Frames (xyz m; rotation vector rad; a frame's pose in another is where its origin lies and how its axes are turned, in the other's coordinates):
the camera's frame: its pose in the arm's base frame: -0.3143 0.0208 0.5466 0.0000 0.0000 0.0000
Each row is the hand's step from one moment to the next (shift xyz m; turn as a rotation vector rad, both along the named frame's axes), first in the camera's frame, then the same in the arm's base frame.
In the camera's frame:
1: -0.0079 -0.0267 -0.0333 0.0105 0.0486 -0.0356
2: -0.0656 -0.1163 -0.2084 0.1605 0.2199 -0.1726
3: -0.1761 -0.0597 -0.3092 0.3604 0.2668 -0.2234
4: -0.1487 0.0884 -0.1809 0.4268 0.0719 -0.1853
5: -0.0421 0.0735 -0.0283 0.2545 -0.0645 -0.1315
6: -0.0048 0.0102 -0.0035 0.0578 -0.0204 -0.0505
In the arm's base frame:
1: -0.0079 -0.0267 -0.0333 0.0105 0.0486 -0.0356
2: -0.0656 -0.1163 -0.2084 0.1605 0.2199 -0.1726
3: -0.1761 -0.0597 -0.3092 0.3604 0.2668 -0.2234
4: -0.1487 0.0884 -0.1809 0.4268 0.0719 -0.1853
5: -0.0421 0.0735 -0.0283 0.2545 -0.0645 -0.1315
6: -0.0048 0.0102 -0.0035 0.0578 -0.0204 -0.0505

